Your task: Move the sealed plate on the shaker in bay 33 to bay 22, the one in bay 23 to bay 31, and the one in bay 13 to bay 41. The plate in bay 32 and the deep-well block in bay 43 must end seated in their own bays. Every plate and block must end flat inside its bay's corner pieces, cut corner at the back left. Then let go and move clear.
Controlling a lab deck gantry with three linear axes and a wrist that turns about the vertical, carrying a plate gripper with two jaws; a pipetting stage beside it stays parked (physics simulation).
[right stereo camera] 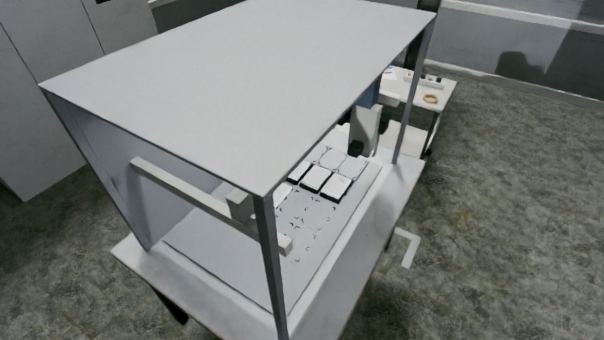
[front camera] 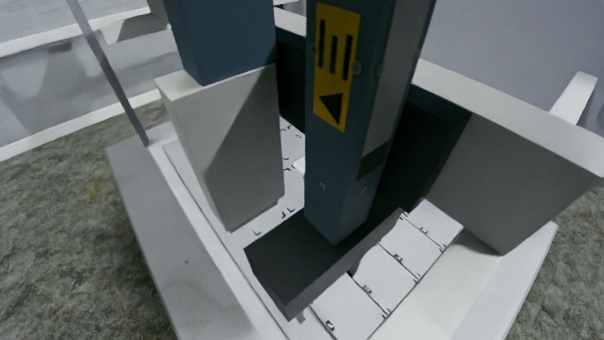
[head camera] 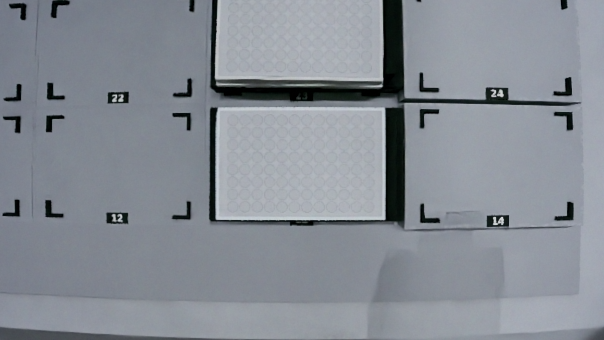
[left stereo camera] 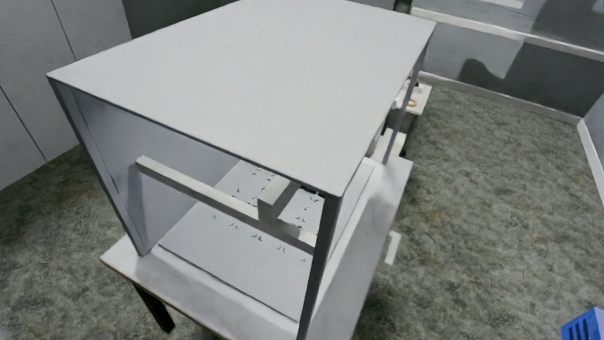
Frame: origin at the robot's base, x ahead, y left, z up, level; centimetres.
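Where they show: robot's base at its link origin: (right stereo camera: 297,261) (left stereo camera: 304,261).
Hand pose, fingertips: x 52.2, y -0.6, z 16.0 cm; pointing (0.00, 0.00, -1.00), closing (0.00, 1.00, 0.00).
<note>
Each offset is from my fingertips to the top centre of the thing. "*": to the spot under its first point.
In the head view, a sealed plate {dx -13.1, dy +5.0, dz -12.4 cm} (head camera: 300,164) (right stereo camera: 336,187) lies flat on the dark shaker {* dx -6.0, dy +4.9, dz -12.9 cm} (head camera: 395,165) in bay 13. Another sealed plate {dx -13.2, dy +15.3, dz -12.4 cm} (head camera: 300,40) (right stereo camera: 316,177) lies on the shaker {* dx -6.0, dy +14.1, dz -12.9 cm} (head camera: 393,45) in bay 23, cut off by the head view's top edge. In the right stereo view, the bay 33 plate {dx -13.1, dy +26.4, dz -12.4 cm} (right stereo camera: 299,171) sits on its shaker, and the bay 32 plate {dx -29.4, dy +26.3, dz -14.6 cm} (right stereo camera: 282,194) is partly hidden by the roof post. Bay 22 {* dx -29.5, dy +14.9, dz -16.0 cm} (head camera: 118,55) holds no plate. My gripper (front camera: 326,297) is raised above the deck, open and empty, its jaws mostly hidden under its dark body. Bay 43's block is hidden.
The grey pipetting stage (front camera: 245,150) (right stereo camera: 365,130) hangs beside the gripper column (front camera: 345,165). Bays 14 {* dx +3.3, dy +5.0, dz -14.6 cm} (head camera: 497,165) and 24 {* dx +3.4, dy +15.2, dz -14.6 cm} (head camera: 495,45) lie right of the shakers, and bay 12 {* dx -29.3, dy +5.0, dz -16.0 cm} (head camera: 118,165) lies left. The enclosure roof {* dx -60.6, dy +18.3, dz +53.1 cm} (left stereo camera: 240,85) (right stereo camera: 240,90) hides much of the deck.
</note>
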